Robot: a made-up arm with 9 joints. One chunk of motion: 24 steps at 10 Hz.
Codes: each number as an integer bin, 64 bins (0 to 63) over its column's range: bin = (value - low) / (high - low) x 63, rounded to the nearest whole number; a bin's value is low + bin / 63 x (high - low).
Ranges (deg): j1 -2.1..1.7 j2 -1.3..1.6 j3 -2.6..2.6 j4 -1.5..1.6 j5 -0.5..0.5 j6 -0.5..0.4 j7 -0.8..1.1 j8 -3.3..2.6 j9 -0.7..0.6
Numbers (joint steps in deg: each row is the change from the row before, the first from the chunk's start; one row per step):
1: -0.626 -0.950 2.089 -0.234 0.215 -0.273 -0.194 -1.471 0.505
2: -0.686 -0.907 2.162 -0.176 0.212 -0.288 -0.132 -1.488 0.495
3: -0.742 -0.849 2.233 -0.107 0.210 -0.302 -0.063 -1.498 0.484
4: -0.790 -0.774 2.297 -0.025 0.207 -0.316 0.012 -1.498 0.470
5: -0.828 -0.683 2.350 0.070 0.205 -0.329 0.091 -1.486 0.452
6: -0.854 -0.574 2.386 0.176 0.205 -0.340 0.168 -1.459 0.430
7: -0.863 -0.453 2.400 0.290 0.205 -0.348 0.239 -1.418 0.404
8: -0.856 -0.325 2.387 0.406 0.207 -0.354 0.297 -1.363 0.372
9: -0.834 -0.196 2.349 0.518 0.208 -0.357 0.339 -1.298 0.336
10: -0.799 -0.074 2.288 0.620 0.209 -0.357 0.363 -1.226 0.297
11: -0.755 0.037 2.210 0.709 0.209 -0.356 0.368 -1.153 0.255
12: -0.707 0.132 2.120 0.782 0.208 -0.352 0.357 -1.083 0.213
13: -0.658 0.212 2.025 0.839 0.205 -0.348 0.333 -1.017 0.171
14: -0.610 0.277 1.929 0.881 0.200 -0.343 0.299 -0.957 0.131
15: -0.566 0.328 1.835 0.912 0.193 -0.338 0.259 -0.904 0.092
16: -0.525 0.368 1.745 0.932 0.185 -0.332 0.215 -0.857 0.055
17: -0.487 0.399 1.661 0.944 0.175 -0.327 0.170 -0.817 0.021
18: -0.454 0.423 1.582 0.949 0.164 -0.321 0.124 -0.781 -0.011
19: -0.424 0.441 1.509 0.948 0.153 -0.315 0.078 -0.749 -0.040
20: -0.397 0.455 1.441 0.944 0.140 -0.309 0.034 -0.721 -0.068
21: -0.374 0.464 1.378 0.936 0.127 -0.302 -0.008 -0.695 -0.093
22: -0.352 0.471 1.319 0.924 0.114 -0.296 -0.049 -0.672 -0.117
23: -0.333 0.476 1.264 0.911 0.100 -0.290 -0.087 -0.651 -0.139
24: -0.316 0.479 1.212 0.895 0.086 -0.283 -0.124 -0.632 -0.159
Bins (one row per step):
1: 24 8 57 26 45 16 20 20 58
2: 23 9 58 27 45 15 22 19 58
3: 23 10 59 28 45 14 24 19 57
4: 22 11 59 30 45 13 27 19 57
5: 21 13 60 32 44 12 30 19 56
6: 21 16 60 34 44 11 32 20 55
7: 21 18 61 36 44 11 34 20 54
8: 21 21 60 39 45 10 36 21 52
9: 21 24 60 41 45 10 38 21 50
10: 22 27 59 43 45 10 39 22 48
11: 22 29 58 45 45 10 39 23 46
12: 23 31 57 46 45 10 38 24 44
13: 24 33 56 48 44 11 38 24 42
14: 25 34 55 48 44 11 36 25 40
15: 25 35 54 49 44 11 35 26 38
16: 26 36 53 49 43 12 34 26 37
17: 27 37 52 50 43 12 32 27 35
18: 27 37 51 50 42 13 31 27 33
19: 28 38 50 50 41 13 29 27 32
20: 28 38 49 50 40 13 28 28 31
21: 29 38 48 50 40 14 26 28 29
22: 29 38 47 49 39 14 25 28 28
23: 29 39 47 49 38 15 24 28 27
24: 30 39 46 49 37 15 22 28 26

